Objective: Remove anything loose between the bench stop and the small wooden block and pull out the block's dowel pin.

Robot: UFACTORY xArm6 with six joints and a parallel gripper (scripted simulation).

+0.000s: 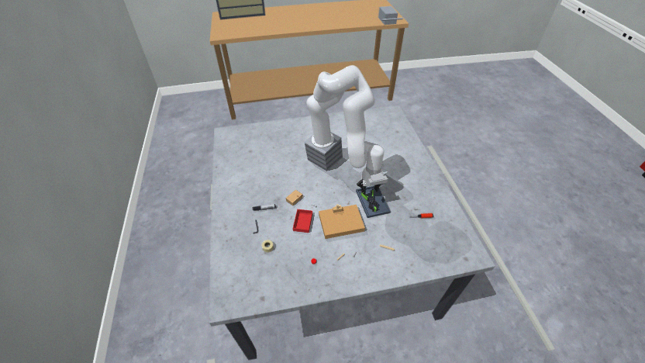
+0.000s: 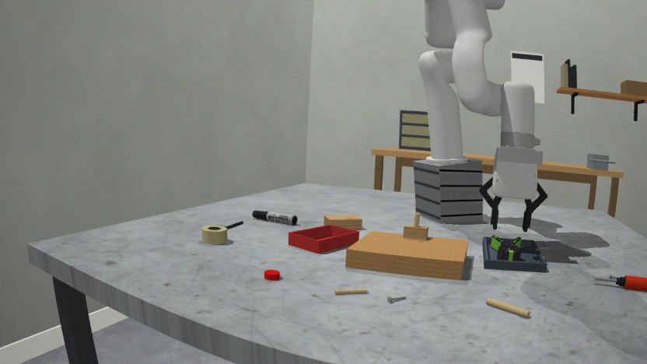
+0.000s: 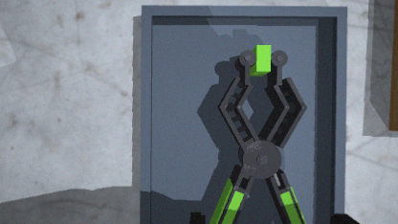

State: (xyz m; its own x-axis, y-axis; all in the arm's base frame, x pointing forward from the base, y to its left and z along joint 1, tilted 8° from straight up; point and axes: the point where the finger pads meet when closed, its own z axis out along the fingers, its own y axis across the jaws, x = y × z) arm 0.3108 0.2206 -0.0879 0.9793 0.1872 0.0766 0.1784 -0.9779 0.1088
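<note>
My gripper is now 6 cm above the dark tray, 3 cm short of it and 1 cm to the right of it. Round my hand: bench board 17 cm to the right, 15 cm ahead, 4 cm below; then dowel pin 18 cm to the right, 10 cm ahead, 1 cm below; then wooden block 18 cm to the right, 10 cm ahead, 2 cm below.
</note>
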